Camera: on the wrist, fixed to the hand. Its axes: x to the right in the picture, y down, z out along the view.
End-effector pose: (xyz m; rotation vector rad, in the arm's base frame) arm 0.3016 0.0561 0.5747 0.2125 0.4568 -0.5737
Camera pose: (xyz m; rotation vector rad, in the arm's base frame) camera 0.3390 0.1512 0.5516 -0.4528 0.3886 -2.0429
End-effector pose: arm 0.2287 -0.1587 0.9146 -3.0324 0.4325 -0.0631
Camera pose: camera 0.1936 -0.2531 0.9434 2.4258 1.8137 -0.2057
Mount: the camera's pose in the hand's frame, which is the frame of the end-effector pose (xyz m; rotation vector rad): -0.0063 0.0977 -0.0372 -0.1794 -0.2206 -1.5607
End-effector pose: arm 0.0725 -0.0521 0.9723 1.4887 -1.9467 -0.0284
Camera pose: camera 0.0098 0.0010 1.0373 2.5038 -0.4365 -1.0105
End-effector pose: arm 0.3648 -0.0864 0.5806 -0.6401 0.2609 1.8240
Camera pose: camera 0.2865 -0.1430 0.5402 -0.4856 -0.4733 0.3810
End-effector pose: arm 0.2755 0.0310 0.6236 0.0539 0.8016 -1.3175
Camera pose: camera 0.3422 0.0819 0.5609 -1.0312 0.7236 -2.6056
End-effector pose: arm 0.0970 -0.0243 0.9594 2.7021 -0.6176 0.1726
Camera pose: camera 0.0469 -0.0898 1.0239 2.2506 1.3637 -0.5422
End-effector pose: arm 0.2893 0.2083 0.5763 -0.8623 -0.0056 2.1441
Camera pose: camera 0.2469 0.1280 0.5241 -0.3925 -0.7356 0.7295
